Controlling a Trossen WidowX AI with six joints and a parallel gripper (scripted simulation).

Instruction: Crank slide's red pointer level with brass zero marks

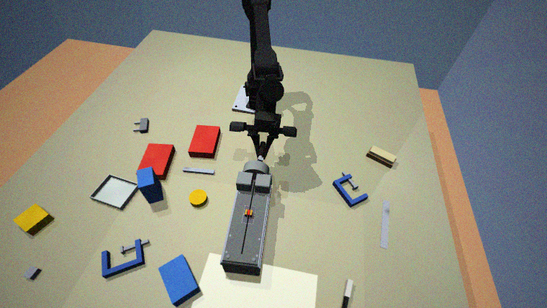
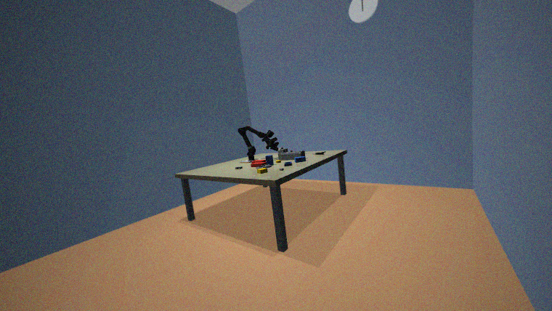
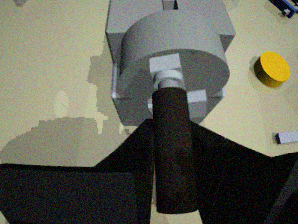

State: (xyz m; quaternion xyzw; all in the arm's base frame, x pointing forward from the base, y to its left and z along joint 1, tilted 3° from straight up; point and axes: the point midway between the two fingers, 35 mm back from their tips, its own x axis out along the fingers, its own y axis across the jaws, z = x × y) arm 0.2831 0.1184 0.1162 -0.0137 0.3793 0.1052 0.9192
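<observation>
The dark crank handle lies 20 mm behind my gripper tip and 20 mm above it. Also, from my gripper tip: tan block (350 mm to the left, 200 mm behind, 80 mm below); red pointer (160 mm ahead, 20 mm to the left, 10 mm below); grey strip (380 mm to the left, 100 mm below, 30 mm ahead).
</observation>
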